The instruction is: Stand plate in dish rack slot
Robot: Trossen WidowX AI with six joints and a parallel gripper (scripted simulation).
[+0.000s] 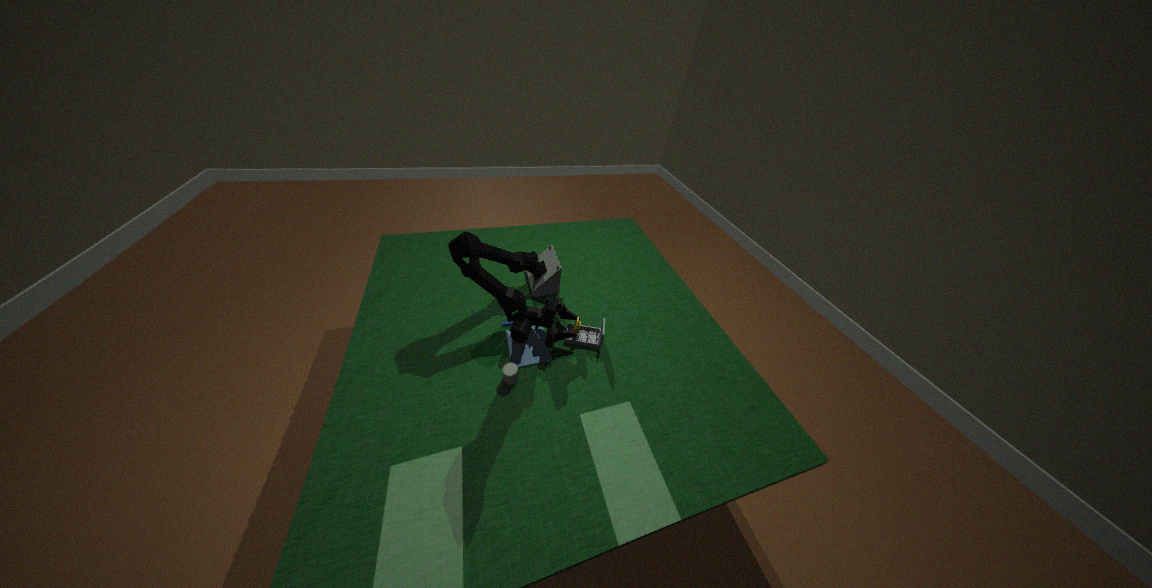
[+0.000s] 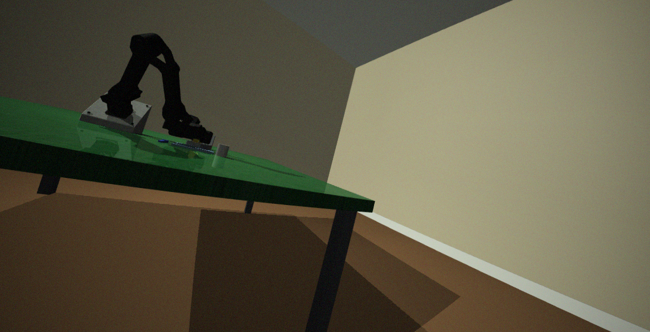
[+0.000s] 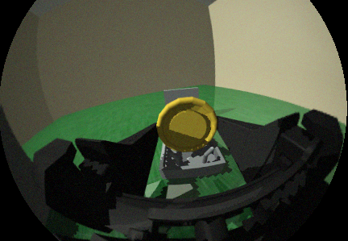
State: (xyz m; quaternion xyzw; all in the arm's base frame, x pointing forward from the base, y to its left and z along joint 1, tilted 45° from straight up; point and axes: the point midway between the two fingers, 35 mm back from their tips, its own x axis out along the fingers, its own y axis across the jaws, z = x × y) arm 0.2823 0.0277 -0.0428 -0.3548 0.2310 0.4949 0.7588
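Now: gripper tip 1 cm to the left of the yellow plate. The rest, counted from my gripper tip: light blue mat (18 cm to the right, 5 cm below, 1 cm ahead); blue spoon (20 cm to the right, 10 cm behind, 5 cm below); grey dish rack (3 cm below, 2 cm to the left, 1 cm ahead).
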